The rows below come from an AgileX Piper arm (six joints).
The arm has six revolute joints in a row. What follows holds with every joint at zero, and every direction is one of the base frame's.
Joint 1 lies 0.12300 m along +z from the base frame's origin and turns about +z.
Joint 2 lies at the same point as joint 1 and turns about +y.
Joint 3 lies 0.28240 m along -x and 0.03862 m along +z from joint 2 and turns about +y.
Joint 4 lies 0.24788 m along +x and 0.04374 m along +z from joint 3 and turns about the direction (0.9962, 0, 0.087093).
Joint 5 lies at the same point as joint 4 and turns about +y.
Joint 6 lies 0.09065 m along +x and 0.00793 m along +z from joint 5 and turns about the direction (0.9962, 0, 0.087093).
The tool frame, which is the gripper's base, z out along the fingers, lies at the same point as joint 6; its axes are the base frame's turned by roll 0.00, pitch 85.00 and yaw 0.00 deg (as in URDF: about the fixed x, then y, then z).
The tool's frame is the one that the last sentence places.
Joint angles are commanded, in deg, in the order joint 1, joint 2, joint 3, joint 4, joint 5, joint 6. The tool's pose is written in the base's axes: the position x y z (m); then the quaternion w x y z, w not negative. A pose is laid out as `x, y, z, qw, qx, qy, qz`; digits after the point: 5 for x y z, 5 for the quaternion.
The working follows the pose.
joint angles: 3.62, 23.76, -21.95, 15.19, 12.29, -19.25
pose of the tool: 0.09554, 0.01113, 0.29430, 0.65142, -0.07111, 0.75519, 0.01678
Where each joint sits with the arm in this pose, in the base's axes (m; each line is computed from the numbers above, not from the rounded line before):
joint 1: 0.0000 0.0000 0.1230
joint 2: 0.0000 0.0000 0.1230
joint 3: -0.2424 -0.0153 0.2721
joint 4: 0.0062 0.0004 0.3080
joint 5: 0.0062 0.0004 0.3080
joint 6: 0.0955 0.0111 0.2943
the tool: 0.0955 0.0111 0.2943

